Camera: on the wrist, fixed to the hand. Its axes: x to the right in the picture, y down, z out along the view.
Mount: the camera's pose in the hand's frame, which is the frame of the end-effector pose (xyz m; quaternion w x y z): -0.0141 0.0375 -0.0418 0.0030 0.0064 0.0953 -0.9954
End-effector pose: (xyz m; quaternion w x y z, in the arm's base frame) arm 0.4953 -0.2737 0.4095 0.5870 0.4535 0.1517 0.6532
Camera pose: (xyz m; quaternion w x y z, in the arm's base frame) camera 0.4381 -0.2824 0.4084 0.6346 -0.2081 0.5120 -0.5401
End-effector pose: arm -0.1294 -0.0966 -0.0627 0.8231 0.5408 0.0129 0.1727
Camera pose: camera -0.1615 -0.0504 -0.0488 0.1697 -0.0224 0.6179 -0.7674
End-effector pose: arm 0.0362 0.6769 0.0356 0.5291 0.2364 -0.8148 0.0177
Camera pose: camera 0.0614 0.7270 0.0500 0.0953 0.8135 0.2834 -0.4989
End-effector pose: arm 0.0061 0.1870 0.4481 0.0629 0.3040 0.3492 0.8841
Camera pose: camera -0.0030 0.1302 0.4419 0.8450 -0.4306 0.3153 -0.0332
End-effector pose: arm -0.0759 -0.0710 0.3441 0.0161 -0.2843 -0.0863 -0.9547
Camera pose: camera -0.0837 -0.1155 0.3078 0.9402 -0.1761 0.2878 0.0454
